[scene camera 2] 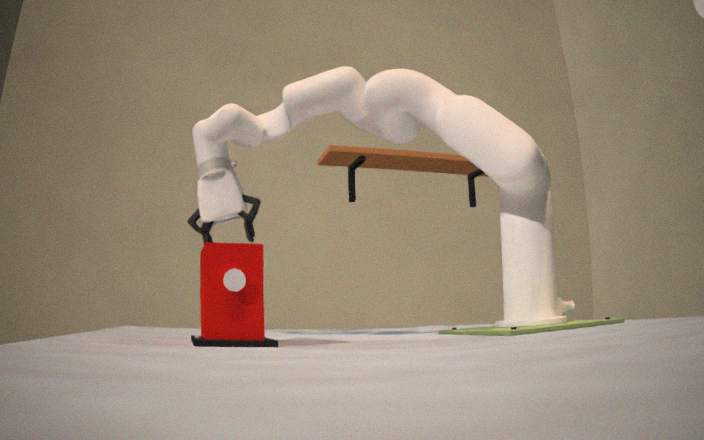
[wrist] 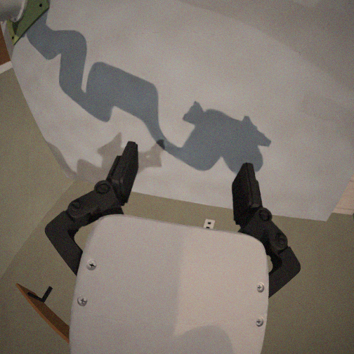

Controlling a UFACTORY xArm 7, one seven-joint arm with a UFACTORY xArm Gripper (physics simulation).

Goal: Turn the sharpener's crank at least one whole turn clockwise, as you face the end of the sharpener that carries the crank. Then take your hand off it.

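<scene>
The sharpener is a red upright block on a black base, standing on the table at the left in the scene view. A white round piece stands out from the face toward the camera and casts a shadow on it. No crank arm can be made out, and I cannot tell whether the white piece belongs to the crank. The sharpener does not show in the wrist view. My gripper is open and empty, pointing down. In the scene view its fingertips appear just above the sharpener's top edge, seemingly behind it; the gap in depth is unclear.
The table carries the arm's green base plate at the right in the scene view. A wooden shelf on black brackets hangs on the wall behind. The arm's shadow crosses the table.
</scene>
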